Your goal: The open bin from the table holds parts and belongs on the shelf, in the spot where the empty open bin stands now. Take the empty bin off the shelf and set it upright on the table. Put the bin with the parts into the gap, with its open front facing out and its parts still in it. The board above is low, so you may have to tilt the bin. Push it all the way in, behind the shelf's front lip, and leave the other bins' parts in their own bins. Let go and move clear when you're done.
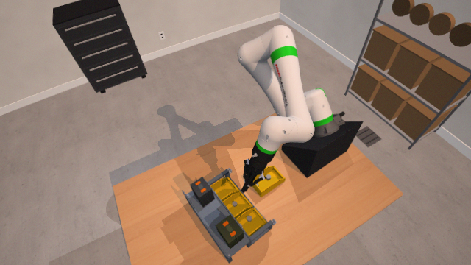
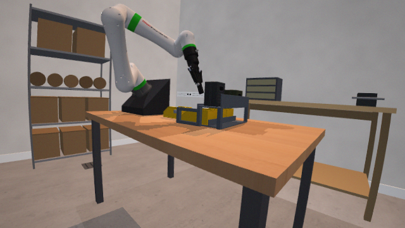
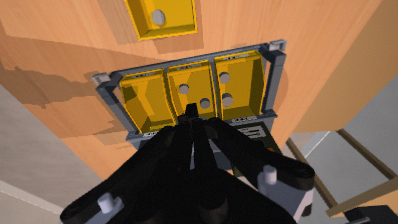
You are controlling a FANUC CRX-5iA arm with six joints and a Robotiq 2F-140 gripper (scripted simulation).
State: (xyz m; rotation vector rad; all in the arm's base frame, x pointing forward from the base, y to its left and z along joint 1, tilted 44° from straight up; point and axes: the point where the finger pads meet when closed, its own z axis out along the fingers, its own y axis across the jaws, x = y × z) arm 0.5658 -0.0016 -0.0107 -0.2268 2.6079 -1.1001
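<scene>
Right now my hand is 19 cm past the grey round part, 19 cm above it and 4 cm to the left of it. The rest, counted from my hand: grey shelf 13 cm below, 11 cm ahead.
</scene>
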